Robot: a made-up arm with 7 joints.
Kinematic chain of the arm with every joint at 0, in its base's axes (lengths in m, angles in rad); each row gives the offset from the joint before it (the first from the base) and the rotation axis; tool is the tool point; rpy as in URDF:
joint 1: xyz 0 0 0.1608 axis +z
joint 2: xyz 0 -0.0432 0.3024 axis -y
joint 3: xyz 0 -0.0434 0.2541 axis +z
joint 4: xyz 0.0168 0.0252 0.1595 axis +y
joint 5: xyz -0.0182 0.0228 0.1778 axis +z
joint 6: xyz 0 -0.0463 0.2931 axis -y
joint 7: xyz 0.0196 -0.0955 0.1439 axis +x
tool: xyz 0 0 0 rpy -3.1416 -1.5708 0
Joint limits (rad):
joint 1: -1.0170..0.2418
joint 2: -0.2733..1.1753
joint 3: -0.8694..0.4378
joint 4: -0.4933..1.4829
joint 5: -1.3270..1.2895
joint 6: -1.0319..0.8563
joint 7: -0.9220..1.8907
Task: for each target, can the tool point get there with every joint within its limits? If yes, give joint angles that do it. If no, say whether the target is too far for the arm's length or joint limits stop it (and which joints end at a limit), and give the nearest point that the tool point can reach.
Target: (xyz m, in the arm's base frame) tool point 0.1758 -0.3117 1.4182
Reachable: yes | joints -0.1953 -0.0273 -0.3362 0.5215 -0.7930 -0.4246 1.6625
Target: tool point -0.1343 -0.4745 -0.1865
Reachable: no: joint limits stop it (at a limit: joint 1, joint 2, joint 4, joint 6) | nearest point -0.0181 -0.6550 0.6047 | short by 0.820 m
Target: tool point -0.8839 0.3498 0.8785
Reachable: yes | joints -0.5794 1.0623 0.0805 -0.1702 -0.1702 -0.0785 1.5988
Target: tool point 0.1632 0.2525 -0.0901
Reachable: no: joint limits stop it (at a limit: joint 1, joint 2, joint 3, joint 4, joint 6) | nearest point 0.4736 0.3285 0.6077 | short by 0.767 m
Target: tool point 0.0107 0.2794 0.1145
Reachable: no: joint limits stop it (at a limit: joint 1, joint 2, joint 3, joint 4, joint 6) | nearest point 0.4525 0.3569 0.6177 | short by 0.674 m
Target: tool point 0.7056 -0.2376 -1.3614
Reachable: no: too far | nearest point 0.5925 -0.1995 0.5855 | short by 1.951 m
